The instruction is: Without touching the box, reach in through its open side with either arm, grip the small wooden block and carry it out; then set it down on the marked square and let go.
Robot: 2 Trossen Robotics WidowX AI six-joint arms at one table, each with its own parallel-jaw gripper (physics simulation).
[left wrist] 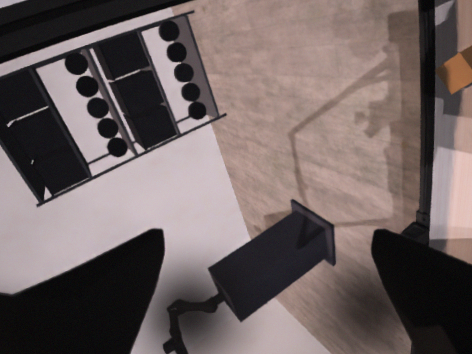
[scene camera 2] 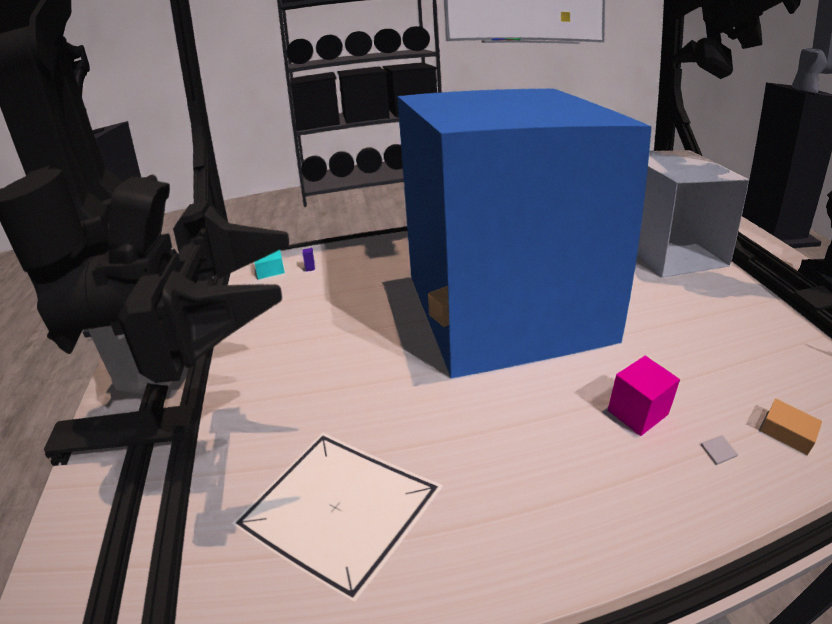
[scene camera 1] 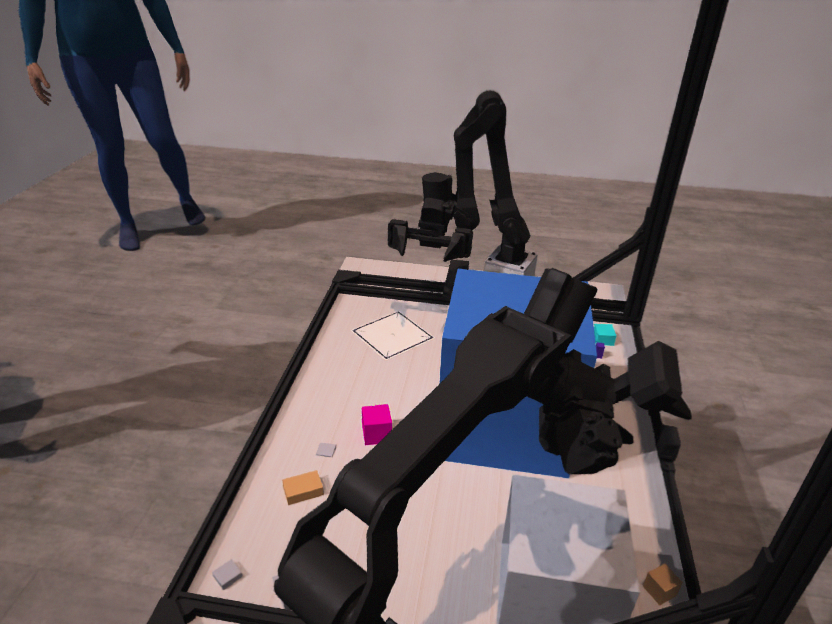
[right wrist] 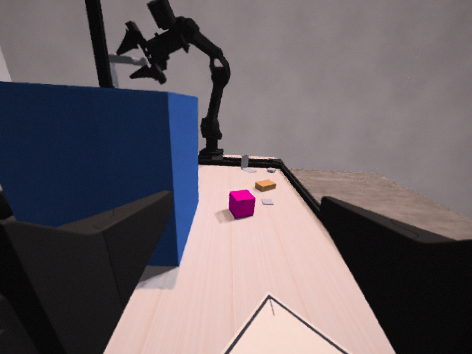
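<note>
The blue box (scene camera 1: 493,295) (scene camera 2: 537,235) (right wrist: 90,150) stands upright on the table, its open side facing left in scene camera 2. A small wooden block (scene camera 2: 438,306) shows partly inside, low behind the box's near edge. The marked square (scene camera 1: 392,334) (scene camera 2: 336,480) (right wrist: 280,332) lies flat on the table with nothing on it. My right gripper (scene camera 1: 426,253) (scene camera 2: 282,266) (right wrist: 247,200) is open and empty, above the table end near the square, apart from the box. My left gripper (scene camera 1: 655,426) (left wrist: 268,240) (right wrist: 123,65) is open and empty, held high, beyond the box in the right wrist view.
A magenta cube (scene camera 1: 376,424) (scene camera 2: 643,394) (right wrist: 242,204), an orange block (scene camera 1: 303,487) (scene camera 2: 791,425) and a thin grey tile (scene camera 1: 325,450) (scene camera 2: 719,449) lie nearby. A grey open box (scene camera 1: 567,523) (scene camera 2: 655,221) stands past the blue one. Cyan (scene camera 2: 269,263) and purple (scene camera 2: 308,259) blocks lie near the far edge.
</note>
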